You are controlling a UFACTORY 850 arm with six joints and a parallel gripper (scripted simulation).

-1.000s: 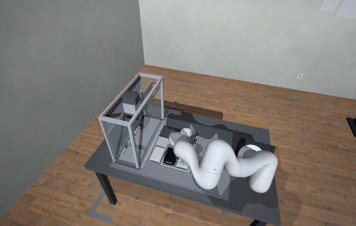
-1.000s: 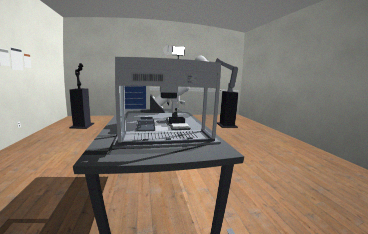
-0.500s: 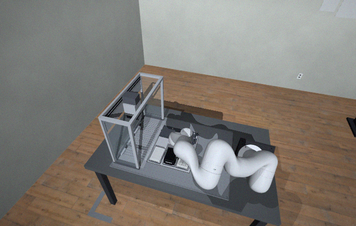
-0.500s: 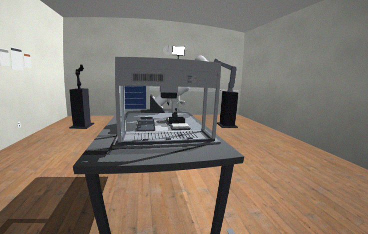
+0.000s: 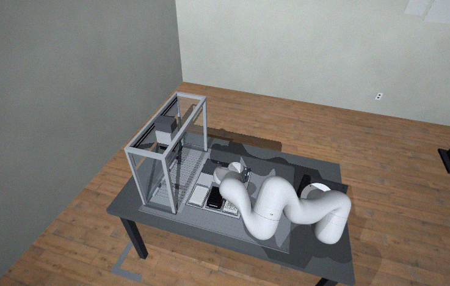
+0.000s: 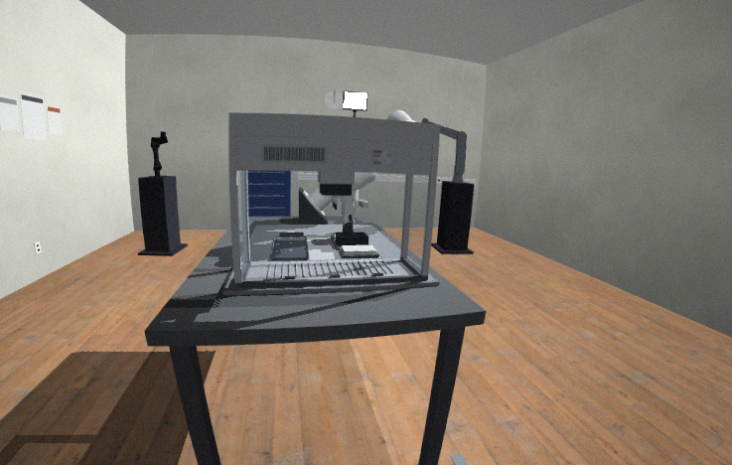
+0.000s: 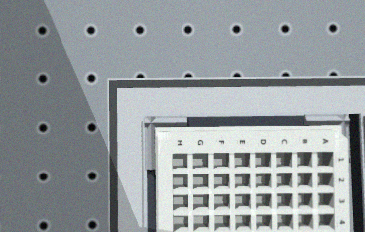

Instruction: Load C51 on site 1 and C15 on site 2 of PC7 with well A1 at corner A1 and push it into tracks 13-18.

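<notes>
My gripper is now 1 cm above the white 96-well plate C15. The rest, counted from my hand: nest S1 (2 cm below); black deep-well block C51 (11 cm ahead, 1 cm to the left); nest S2 (11 cm ahead, 2 cm below, 1 cm to the left).
</notes>
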